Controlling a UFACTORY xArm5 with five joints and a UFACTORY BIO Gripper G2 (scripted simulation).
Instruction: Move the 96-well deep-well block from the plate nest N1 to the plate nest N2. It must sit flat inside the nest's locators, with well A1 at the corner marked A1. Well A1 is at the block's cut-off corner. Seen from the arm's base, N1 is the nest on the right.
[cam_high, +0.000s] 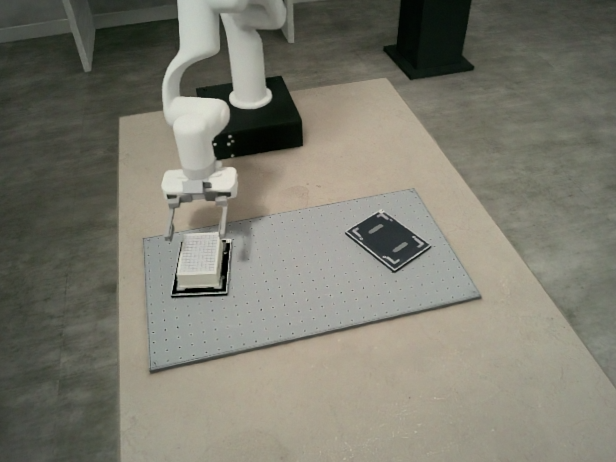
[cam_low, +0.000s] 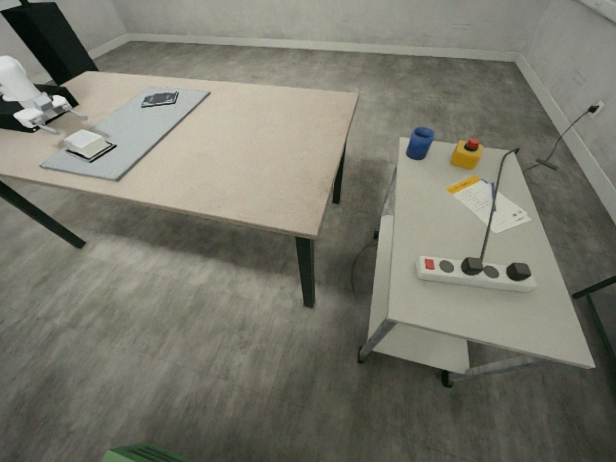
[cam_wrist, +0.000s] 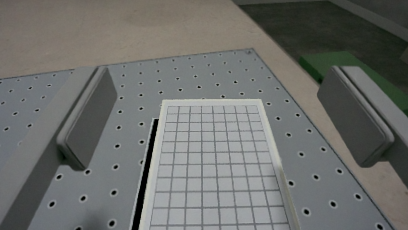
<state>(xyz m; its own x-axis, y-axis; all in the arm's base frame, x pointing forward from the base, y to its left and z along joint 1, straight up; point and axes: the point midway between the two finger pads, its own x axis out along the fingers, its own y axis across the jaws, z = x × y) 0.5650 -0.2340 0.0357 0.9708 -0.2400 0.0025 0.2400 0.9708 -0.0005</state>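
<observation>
My gripper is now 10 mm short of the white 96-well deep-well block and 80 mm above it.
</observation>
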